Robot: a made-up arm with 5 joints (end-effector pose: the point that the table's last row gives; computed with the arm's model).
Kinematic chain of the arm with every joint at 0, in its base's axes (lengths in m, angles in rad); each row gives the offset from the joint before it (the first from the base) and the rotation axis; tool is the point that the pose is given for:
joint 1: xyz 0 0 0.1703 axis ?
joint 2: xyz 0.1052 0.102 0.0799 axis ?
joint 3: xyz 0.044 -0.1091 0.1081 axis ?
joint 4: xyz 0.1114 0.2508 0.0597 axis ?
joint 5: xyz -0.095 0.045 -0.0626 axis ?
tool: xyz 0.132 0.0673 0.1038
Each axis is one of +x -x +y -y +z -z.
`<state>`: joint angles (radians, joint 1 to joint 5).
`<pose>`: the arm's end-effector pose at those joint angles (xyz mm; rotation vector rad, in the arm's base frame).
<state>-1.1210 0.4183 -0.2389 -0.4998 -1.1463</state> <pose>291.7 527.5 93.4 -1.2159 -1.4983 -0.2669</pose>
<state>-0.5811 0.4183 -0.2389 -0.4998 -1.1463</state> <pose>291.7 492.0 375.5 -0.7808 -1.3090 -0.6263</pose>
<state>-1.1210 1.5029 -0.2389 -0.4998 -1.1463</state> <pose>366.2 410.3 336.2 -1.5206 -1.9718 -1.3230</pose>
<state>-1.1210 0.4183 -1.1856 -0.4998 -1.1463</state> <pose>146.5 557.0 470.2 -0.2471 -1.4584 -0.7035</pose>
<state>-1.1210 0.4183 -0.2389 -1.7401 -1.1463</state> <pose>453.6 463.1 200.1 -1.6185 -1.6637 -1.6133</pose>
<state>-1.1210 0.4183 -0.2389 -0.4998 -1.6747</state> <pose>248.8 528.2 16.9 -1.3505 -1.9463 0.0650</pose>
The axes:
joint 1: +x
joint 2: -z
joint 3: -x
joint 4: +z
joint 5: +y

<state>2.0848 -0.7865 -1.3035 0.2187 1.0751</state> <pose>198.4 -596.7 149.9 -1.8636 0.9025 -2.3499</pose>
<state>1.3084 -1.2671 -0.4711 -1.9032 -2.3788</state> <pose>-73.9 -260.1 780.5 0.2672 -1.2531 -1.2803</pose>
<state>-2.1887 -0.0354 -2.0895 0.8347 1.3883</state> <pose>204.6 491.6 -83.5 -0.6358 1.3732 0.6263</pose>
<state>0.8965 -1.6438 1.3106 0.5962 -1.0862</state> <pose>-11.7 78.1 212.9 -0.0424 -2.2251 1.7306</pose>
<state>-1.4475 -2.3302 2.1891 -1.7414 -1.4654</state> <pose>71.1 -168.9 -333.9 1.2540 -2.2845 1.3579</pose>
